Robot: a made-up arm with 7 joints.
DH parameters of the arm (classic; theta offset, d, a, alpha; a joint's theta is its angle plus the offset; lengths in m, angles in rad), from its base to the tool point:
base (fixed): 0 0 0.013 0
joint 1: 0 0.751 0.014 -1.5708
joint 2: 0 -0.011 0.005 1.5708
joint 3: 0 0.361 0.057 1.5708
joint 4: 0 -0.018 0.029 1.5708
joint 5: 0 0.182 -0.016 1.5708
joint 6: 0 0.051 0.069 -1.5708
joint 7: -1.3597 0 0.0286 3.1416
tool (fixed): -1.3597 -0.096 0 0
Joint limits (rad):
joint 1: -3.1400..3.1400
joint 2: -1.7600..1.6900
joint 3: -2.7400..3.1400
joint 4: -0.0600..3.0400
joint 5: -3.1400..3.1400
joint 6: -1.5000..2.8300
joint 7: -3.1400..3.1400
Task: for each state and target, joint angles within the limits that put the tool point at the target. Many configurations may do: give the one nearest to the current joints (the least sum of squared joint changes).
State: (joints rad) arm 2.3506 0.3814 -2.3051 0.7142 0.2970 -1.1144 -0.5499
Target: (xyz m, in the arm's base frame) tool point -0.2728 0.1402 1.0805
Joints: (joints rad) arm 3.1400 1.2325 -2.7400 0.7786 0.6201 -1.4100 -0.5098
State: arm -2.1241 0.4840 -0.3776 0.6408 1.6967 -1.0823 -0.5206
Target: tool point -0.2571 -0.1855 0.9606
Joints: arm -2.0006 0.3017 -0.3274 0.6170 1.7147 -1.1537 -0.5155
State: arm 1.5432 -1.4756 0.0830 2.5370 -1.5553 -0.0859 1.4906
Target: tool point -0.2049 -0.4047 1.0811
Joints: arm 1.3963 -1.3954 0.1453 2.2800 -1.6469 -0.2883 1.4647
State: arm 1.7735 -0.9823 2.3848 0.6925 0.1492 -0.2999 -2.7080
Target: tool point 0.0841 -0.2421 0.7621
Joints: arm 2.1165 -0.5495 2.6217 0.3389 0.0657 -0.2649 -2.6673
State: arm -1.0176 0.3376 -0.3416 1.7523 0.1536 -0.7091 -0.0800
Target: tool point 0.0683 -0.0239 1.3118
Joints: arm -0.9754 -0.3254 -0.2488 1.7334 0.0348 -1.1059 -0.0361
